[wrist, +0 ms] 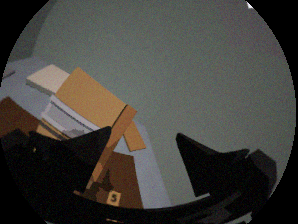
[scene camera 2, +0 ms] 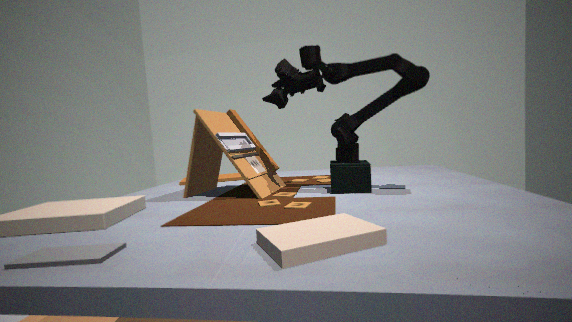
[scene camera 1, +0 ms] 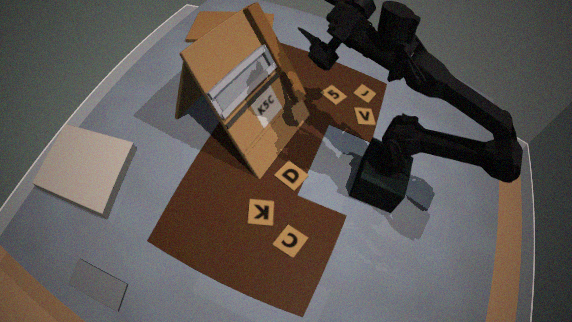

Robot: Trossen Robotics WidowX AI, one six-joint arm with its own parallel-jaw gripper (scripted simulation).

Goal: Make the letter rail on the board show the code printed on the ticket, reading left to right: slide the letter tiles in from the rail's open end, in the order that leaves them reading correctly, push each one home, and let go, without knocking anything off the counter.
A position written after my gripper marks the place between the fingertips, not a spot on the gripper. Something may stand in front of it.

Observation:
My gripper (scene camera 2: 267, 92) is open, with nothing in its grasp. Also in view: a thin grey plate (scene camera 2: 83, 254), a white ticket (scene camera 1: 266, 106) and a slanted wooden board (scene camera 1: 231, 65).
My gripper also shows in the wrist view (wrist: 144, 133). The slanted wooden board shows as well in the wrist view (wrist: 81, 105) and in scene camera 2 (scene camera 2: 214, 133).

